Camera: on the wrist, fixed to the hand. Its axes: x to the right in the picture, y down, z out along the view.
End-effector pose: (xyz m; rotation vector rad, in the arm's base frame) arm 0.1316 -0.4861 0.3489 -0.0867 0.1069 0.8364
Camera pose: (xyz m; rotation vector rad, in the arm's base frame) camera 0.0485 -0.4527 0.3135 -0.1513 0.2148 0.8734
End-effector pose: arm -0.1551 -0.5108 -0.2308 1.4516 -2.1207 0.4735
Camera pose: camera -0.2190 -0.4402 -0.2170 1.3381 -2.0584 0.5427
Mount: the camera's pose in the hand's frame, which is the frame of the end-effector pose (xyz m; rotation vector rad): -0.0262 0.0853 -0.0361 -0.0172 0.1198 0.0413
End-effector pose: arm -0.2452 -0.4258 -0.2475 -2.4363 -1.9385 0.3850
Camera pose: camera -0.1618 -0.4658 -0.2208 -2.4513 -1.8546 0.2180
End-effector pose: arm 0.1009 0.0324 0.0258 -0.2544 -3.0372 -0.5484
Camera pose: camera 0.1417 0.0945 0.0870 -0.2739 -2.9062 -0.5656
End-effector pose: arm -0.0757 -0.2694 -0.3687 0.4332 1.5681 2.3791
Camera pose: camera -0.0697 -0.3424 -0.3063 0.3281 1.6021 2.4900
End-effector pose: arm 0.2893 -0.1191 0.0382 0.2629 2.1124 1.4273
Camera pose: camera 0.2779 -0.1245 0.1336 0.2204 2.2008 1.5187
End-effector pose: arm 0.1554 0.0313 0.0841 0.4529 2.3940 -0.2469
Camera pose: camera 0.1854 0.1138 0.1236 0.5219 2.4984 -0.1852
